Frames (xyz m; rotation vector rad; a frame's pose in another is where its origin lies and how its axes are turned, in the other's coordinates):
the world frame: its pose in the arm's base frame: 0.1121 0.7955 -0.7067 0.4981 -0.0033 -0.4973
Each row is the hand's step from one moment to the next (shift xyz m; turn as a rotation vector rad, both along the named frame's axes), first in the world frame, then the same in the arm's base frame.
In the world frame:
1: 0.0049 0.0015 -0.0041 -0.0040 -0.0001 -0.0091
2: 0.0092 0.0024 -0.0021 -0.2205 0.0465 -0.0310
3: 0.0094 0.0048 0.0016 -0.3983 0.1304 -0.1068
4: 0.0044 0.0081 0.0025 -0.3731 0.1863 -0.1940
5: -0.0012 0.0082 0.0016 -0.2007 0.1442 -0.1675
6: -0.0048 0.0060 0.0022 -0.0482 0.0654 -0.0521
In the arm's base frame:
1: 0.0055 0.0008 -0.0035 -0.0025 0.0059 -0.0076
2: 0.0095 -0.0014 -0.0018 -0.1693 0.1506 0.0196
3: 0.0103 -0.0014 0.0025 -0.2785 0.3307 0.0119
4: 0.0073 0.0030 0.0054 -0.2202 0.4016 -0.0422
5: 0.0025 0.0061 0.0053 -0.0907 0.2784 -0.0582
6: -0.0018 0.0058 0.0052 -0.0063 0.0958 -0.0103

